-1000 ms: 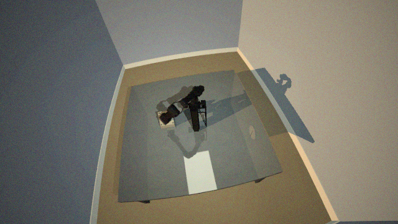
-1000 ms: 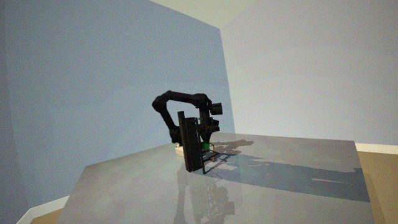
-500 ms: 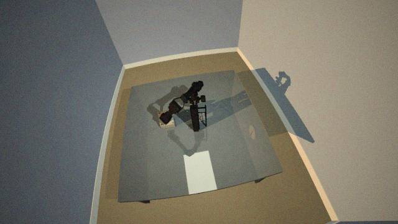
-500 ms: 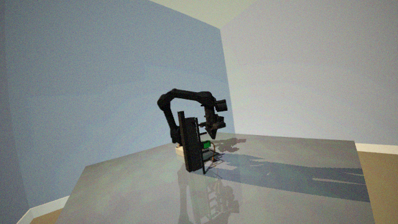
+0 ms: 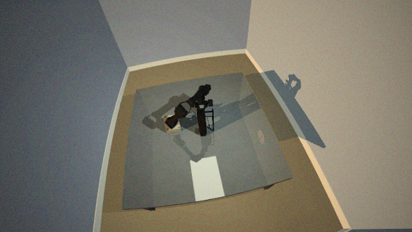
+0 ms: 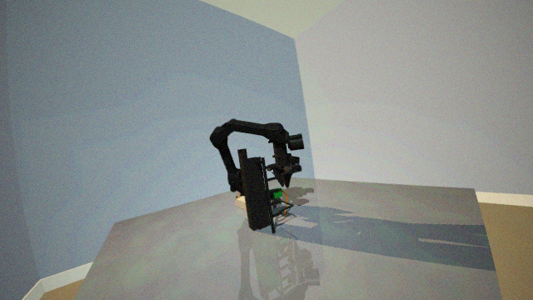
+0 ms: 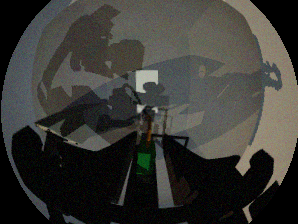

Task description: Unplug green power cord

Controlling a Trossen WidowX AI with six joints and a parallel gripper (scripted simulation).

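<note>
My gripper tip is now 2 cm past the green plug and 7 cm to the left of it.
</note>
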